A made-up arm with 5 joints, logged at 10 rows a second.
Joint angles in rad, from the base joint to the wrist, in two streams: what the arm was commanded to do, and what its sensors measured. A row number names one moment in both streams.
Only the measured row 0 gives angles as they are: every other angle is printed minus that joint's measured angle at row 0.
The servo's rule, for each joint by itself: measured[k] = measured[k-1] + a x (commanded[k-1-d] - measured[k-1]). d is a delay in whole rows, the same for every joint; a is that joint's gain. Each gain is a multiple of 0.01, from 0.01 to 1. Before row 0 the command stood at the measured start. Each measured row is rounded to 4 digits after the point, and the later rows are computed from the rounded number. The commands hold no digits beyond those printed.
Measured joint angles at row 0:
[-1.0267, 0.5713, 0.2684, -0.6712, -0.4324]
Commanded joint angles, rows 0 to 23:
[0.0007, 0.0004, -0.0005, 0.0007, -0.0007]
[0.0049, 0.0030, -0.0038, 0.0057, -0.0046]
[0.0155, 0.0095, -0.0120, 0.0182, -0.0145]
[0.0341, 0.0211, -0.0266, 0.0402, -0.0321]
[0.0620, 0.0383, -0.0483, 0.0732, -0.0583]
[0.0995, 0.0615, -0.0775, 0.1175, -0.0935]
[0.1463, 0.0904, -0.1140, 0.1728, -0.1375]
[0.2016, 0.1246, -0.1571, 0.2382, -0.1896]
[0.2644, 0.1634, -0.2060, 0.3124, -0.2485]
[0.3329, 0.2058, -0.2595, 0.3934, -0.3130]
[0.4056, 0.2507, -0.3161, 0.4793, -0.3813]
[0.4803, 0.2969, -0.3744, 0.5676, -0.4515]
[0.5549, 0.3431, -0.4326, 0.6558, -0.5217]
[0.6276, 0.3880, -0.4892, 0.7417, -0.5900]
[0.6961, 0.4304, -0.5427, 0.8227, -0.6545]
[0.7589, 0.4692, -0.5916, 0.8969, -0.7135]
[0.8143, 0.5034, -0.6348, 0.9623, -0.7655]
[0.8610, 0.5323, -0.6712, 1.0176, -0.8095]
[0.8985, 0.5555, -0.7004, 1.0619, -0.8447]
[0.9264, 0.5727, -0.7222, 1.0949, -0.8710]
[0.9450, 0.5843, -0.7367, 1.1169, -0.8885]
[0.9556, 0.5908, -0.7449, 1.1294, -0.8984]
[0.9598, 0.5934, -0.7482, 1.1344, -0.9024]
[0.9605, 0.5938, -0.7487, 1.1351, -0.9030]
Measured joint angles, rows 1 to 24:
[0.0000, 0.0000, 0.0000, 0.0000, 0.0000]
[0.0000, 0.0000, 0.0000, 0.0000, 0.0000]
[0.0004, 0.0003, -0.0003, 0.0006, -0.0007]
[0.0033, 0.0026, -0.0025, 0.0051, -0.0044]
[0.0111, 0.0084, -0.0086, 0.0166, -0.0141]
[0.0258, 0.0191, -0.0201, 0.0374, -0.0314]
[0.0490, 0.0352, -0.0381, 0.0689, -0.0572]
[0.0813, 0.0573, -0.0633, 0.1117, -0.0920]
[0.1229, 0.0851, -0.0957, 0.1655, -0.1357]
[0.1733, 0.1183, -0.1350, 0.2295, -0.1874]
[0.2316, 0.1562, -0.1804, 0.3025, -0.2461]
[0.2964, 0.1979, -0.2310, 0.3825, -0.3103]
[0.3663, 0.2423, -0.2855, 0.4677, -0.3785]
[0.4393, 0.2882, -0.3424, 0.5556, -0.4486]
[0.5133, 0.3343, -0.4001, 0.6438, -0.5188]
[0.5865, 0.3794, -0.4571, 0.7300, -0.5872]
[0.6566, 0.4222, -0.5119, 0.8116, -0.6518]
[0.7221, 0.4617, -0.5629, 0.8867, -0.7110]
[0.7811, 0.4967, -0.6089, 0.9532, -0.7633]
[0.8322, 0.5266, -0.6488, 1.0099, -0.8077]
[0.8746, 0.5509, -0.6818, 1.0557, -0.8432]
[0.9078, 0.5692, -0.7077, 1.0902, -0.8699]
[0.9316, 0.5819, -0.7263, 1.1137, -0.8878]
[0.9470, 0.5894, -0.7382, 1.1275, -0.8980]
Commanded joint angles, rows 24 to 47:
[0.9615, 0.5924, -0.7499, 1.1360, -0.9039]
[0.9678, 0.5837, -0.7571, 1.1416, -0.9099]
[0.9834, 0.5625, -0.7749, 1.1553, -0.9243]
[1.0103, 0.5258, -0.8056, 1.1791, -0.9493]
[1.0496, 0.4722, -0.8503, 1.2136, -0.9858]
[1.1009, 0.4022, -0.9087, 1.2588, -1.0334]
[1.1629, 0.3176, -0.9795, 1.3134, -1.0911]
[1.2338, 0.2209, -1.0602, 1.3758, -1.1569]
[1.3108, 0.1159, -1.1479, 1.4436, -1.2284]
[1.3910, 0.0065, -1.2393, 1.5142, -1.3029]
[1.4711, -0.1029, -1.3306, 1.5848, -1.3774]
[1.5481, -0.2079, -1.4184, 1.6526, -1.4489]
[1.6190, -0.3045, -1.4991, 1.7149, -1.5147]
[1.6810, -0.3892, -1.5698, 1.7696, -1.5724]
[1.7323, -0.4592, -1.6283, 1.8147, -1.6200]
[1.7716, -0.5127, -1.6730, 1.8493, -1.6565]
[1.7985, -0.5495, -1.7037, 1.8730, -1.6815]
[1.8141, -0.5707, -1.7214, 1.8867, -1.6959]
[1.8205, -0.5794, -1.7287, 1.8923, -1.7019]
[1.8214, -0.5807, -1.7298, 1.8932, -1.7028]
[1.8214, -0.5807, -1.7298, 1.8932, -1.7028]
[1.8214, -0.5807, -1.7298, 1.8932, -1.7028]
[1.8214, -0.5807, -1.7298, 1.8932, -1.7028]
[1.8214, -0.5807, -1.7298, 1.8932, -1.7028]
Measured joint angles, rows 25 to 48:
[0.9552, 0.5928, -0.7446, 1.1336, -0.9022]
[0.9586, 0.5936, -0.7472, 1.1349, -0.9030]
[0.9605, 0.5926, -0.7489, 1.1359, -0.9039]
[0.9652, 0.5851, -0.7541, 1.1409, -0.9097]
[0.9768, 0.5661, -0.7674, 1.1536, -0.9237]
[0.9982, 0.5322, -0.7918, 1.1760, -0.9483]
[1.0311, 0.4818, -0.8292, 1.2091, -0.9843]
[1.0758, 0.4149, -0.8801, 1.2528, -1.0314]
[1.1315, 0.3332, -0.9437, 1.3061, -1.0887]
[1.1970, 0.2389, -1.0183, 1.3674, -1.1542]
[1.2698, 0.1356, -1.1012, 1.4345, -1.2254]
[1.3474, 0.0272, -1.1896, 1.5046, -1.2998]
[1.4266, -0.0821, -1.2798, 1.5752, -1.3743]
[1.5044, -0.1878, -1.3685, 1.6433, -1.4459]
[1.5777, -0.2858, -1.4521, 1.7063, -1.5119]
[1.6438, -0.3727, -1.5274, 1.7620, -1.5700]
[1.7004, -0.4454, -1.5920, 1.8084, -1.6180]
[1.7460, -0.5019, -1.6438, 1.8444, -1.6550]
[1.7796, -0.5419, -1.6821, 1.8696, -1.6804]
[1.8017, -0.5661, -1.7073, 1.8846, -1.6953]
[1.8137, -0.5773, -1.7210, 1.8914, -1.7016]
[1.8186, -0.5802, -1.7266, 1.8930, -1.7028]
[1.8204, -0.5806, -1.7286, 1.8932, -1.7028]
[1.8210, -0.5807, -1.7294, 1.8932, -1.7028]

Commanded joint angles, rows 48 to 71:
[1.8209, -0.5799, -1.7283, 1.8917, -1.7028]
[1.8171, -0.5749, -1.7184, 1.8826, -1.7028]
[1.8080, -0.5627, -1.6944, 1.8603, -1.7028]
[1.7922, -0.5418, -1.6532, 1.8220, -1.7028]
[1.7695, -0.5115, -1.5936, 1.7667, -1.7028]
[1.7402, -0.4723, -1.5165, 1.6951, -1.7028]
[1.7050, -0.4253, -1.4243, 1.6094, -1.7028]
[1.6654, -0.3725, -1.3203, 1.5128, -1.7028]
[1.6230, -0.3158, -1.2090, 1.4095, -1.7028]
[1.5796, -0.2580, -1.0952, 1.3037, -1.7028]
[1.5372, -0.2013, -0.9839, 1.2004, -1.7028]
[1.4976, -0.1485, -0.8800, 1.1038, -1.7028]
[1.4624, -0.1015, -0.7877, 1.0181, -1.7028]
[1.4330, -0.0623, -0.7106, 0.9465, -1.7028]
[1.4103, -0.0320, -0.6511, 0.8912, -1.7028]
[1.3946, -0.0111, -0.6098, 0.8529, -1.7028]
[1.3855, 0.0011, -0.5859, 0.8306, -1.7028]
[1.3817, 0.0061, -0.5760, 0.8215, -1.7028]
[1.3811, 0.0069, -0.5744, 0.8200, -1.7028]
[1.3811, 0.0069, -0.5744, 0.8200, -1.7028]
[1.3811, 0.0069, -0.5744, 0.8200, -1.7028]
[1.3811, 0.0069, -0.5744, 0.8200, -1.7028]
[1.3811, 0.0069, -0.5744, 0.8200, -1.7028]
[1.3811, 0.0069, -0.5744, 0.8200, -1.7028]
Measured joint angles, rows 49 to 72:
[1.8213, -0.5807, -1.7297, 1.8932, -1.7028]
[1.8214, -0.5807, -1.7298, 1.8932, -1.7028]
[1.8211, -0.5800, -1.7288, 1.8919, -1.7028]
[1.8185, -0.5757, -1.7221, 1.8837, -1.7028]
[1.8118, -0.5648, -1.7044, 1.8631, -1.7028]
[1.7993, -0.5455, -1.6716, 1.8269, -1.7028]
[1.7802, -0.5169, -1.6217, 1.7739, -1.7028]
[1.7546, -0.4794, -1.5544, 1.7046, -1.7028]
[1.7229, -0.4340, -1.4711, 1.6208, -1.7028]
[1.6861, -0.3823, -1.3746, 1.5258, -1.7028]
[1.6457, -0.3264, -1.2686, 1.4235, -1.7028]
[1.6034, -0.2689, -1.1576, 1.3181, -1.7028]
[1.5610, -0.2121, -1.0464, 1.2145, -1.7028]
[1.5204, -0.1587, -0.9399, 1.1171, -1.7028]
[1.4833, -0.1107, -0.8425, 1.0300, -1.7028]
[1.4511, -0.0700, -0.7581, 0.9565, -1.7028]
[1.4250, -0.0381, -0.6896, 0.8990, -1.7028]
[1.4055, -0.0154, -0.6385, 0.8584, -1.7028]
[1.3927, -0.0015, -0.6048, 0.8339, -1.7028]
[1.3857, 0.0049, -0.5864, 0.8230, -1.7028]
[1.3828, 0.0066, -0.5787, 0.8204, -1.7028]
[1.3817, 0.0069, -0.5759, 0.8200, -1.7028]
[1.3813, 0.0069, -0.5749, 0.8200, -1.7028]
[1.3812, 0.0069, -0.5746, 0.8200, -1.7028]

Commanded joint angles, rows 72 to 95:
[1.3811, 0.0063, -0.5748, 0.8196, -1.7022]
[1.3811, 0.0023, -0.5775, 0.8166, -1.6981]
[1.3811, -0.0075, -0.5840, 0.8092, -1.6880]
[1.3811, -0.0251, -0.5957, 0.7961, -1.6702]
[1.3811, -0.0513, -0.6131, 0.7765, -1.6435]
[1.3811, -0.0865, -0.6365, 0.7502, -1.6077]
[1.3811, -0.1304, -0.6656, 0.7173, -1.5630]
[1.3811, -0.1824, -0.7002, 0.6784, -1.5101]
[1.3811, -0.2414, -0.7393, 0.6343, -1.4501]
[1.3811, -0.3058, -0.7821, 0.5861, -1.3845]
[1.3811, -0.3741, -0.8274, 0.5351, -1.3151]
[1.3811, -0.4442, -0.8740, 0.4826, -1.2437]
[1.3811, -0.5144, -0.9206, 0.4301, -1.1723]
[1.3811, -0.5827, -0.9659, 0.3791, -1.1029]
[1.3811, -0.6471, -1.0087, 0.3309, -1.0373]
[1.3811, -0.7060, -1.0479, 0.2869, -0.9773]
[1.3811, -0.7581, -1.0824, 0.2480, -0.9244]
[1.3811, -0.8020, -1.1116, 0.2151, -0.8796]
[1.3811, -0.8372, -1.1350, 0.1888, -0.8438]
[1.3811, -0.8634, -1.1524, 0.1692, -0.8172]
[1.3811, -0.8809, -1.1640, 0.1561, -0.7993]
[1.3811, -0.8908, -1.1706, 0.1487, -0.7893]
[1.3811, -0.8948, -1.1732, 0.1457, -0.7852]
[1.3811, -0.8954, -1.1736, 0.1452, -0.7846]
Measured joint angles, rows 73 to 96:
[1.3811, 0.0069, -0.5745, 0.8200, -1.7028]
[1.3811, 0.0069, -0.5744, 0.8200, -1.7028]
[1.3811, 0.0064, -0.5747, 0.8196, -1.7022]
[1.3811, 0.0030, -0.5765, 0.8170, -1.6983]
[1.3811, -0.0058, -0.5813, 0.8101, -1.6884]
[1.3811, -0.0220, -0.5905, 0.7978, -1.6709]
[1.3811, -0.0466, -0.6050, 0.7791, -1.6446]
[1.3811, -0.0801, -0.6252, 0.7537, -1.6092]
[1.3811, -0.1224, -0.6511, 0.7217, -1.5648]
[1.3811, -0.1728, -0.6825, 0.6836, -1.5123]
[1.3811, -0.2304, -0.7189, 0.6402, -1.4526]
[1.3811, -0.2937, -0.7593, 0.5926, -1.3872]
[1.3811, -0.3612, -0.8029, 0.5420, -1.3180]
[1.3811, -0.4309, -0.8484, 0.4897, -1.2467]
[1.3811, -0.5010, -0.8946, 0.4373, -1.1753]
[1.3811, -0.5696, -0.9402, 0.3861, -1.1058]
[1.3811, -0.6347, -0.9840, 0.3375, -1.0400]
[1.3811, -0.6946, -1.0249, 0.2930, -0.9798]
[1.3811, -0.7479, -1.0617, 0.2534, -0.9266]
[1.3811, -0.7933, -1.0936, 0.2197, -0.8815]
[1.3811, -0.8302, -1.1201, 0.1925, -0.8453]
[1.3811, -0.8581, -1.1408, 0.1720, -0.8183]
[1.3811, -0.8773, -1.1556, 0.1580, -0.8001]
[1.3811, -0.8886, -1.1652, 0.1498, -0.7897]

